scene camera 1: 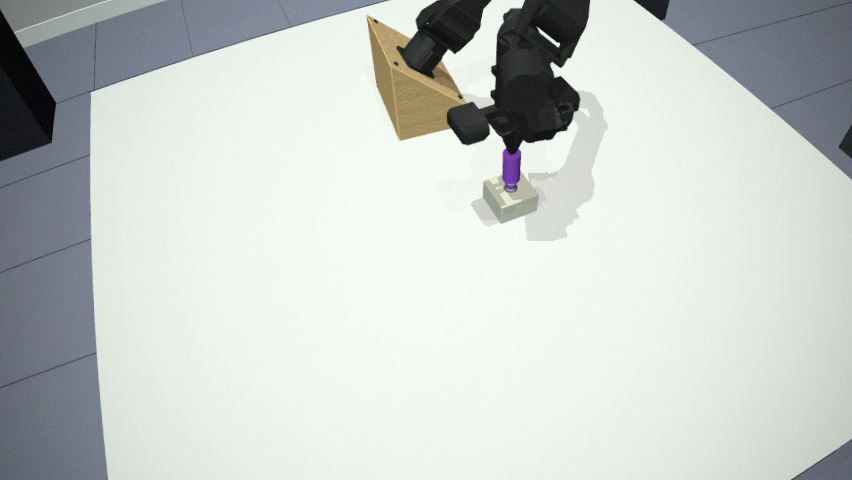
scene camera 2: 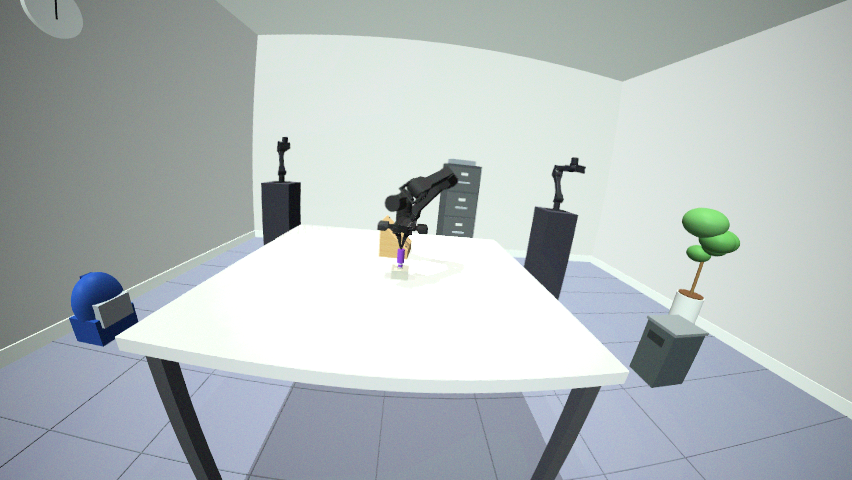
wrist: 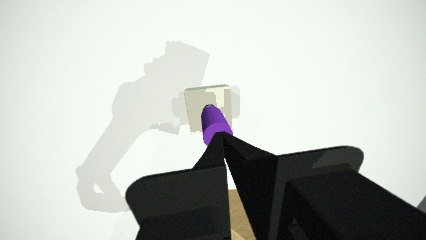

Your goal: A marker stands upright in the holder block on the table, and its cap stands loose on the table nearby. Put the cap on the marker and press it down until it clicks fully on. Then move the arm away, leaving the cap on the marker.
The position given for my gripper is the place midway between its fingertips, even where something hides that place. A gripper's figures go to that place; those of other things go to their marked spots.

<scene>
My gripper (wrist: 219,136) is 0.11 m from the lens. A purple cap (wrist: 212,119) is 0.11 m from the lens.
</scene>
